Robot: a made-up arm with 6 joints.
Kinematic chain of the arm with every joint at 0, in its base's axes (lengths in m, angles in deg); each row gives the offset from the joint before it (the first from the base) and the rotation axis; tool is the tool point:
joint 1: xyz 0 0 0.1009 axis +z
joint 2: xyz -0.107 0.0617 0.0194 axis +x
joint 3: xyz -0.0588 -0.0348 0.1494 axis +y
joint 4: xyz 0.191 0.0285 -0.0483 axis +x
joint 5: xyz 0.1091 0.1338 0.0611 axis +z
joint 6: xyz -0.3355 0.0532 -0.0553 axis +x
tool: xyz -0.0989 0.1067 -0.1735
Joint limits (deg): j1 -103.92..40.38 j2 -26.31..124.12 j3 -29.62..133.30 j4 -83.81..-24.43 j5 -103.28..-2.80 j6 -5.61..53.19
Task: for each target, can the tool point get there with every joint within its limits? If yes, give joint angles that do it. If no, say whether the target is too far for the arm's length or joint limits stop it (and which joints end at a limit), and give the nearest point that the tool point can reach.
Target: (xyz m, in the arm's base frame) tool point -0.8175 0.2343 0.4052
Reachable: yes | joints -12.40 105.98 104.21 -55.37 -70.95 31.74
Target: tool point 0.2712 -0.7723 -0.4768
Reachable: no: joint limits stop it (at a limit: joint 1, joint 2, joint 5, joint 6) | nearest point 0.2210 -0.5175 -0.2640 | short by 0.336 m
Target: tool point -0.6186 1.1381 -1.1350
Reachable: no: too far | nearest point -0.3417 0.6286 -0.3977 | short by 0.938 m
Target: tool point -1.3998 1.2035 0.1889
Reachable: no: too far | nearest point -0.7712 0.6631 0.1700 | short by 0.829 m
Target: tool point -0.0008 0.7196 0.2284
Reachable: yes | joints -79.34 94.10 69.77 -67.93 -28.48 26.70
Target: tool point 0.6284 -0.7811 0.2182
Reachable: no: joint limits stop it (at a limit: joint 3, joint 4, joint 5, joint 6) | nearest point 0.4826 -0.5999 0.1934 | short by 0.234 m
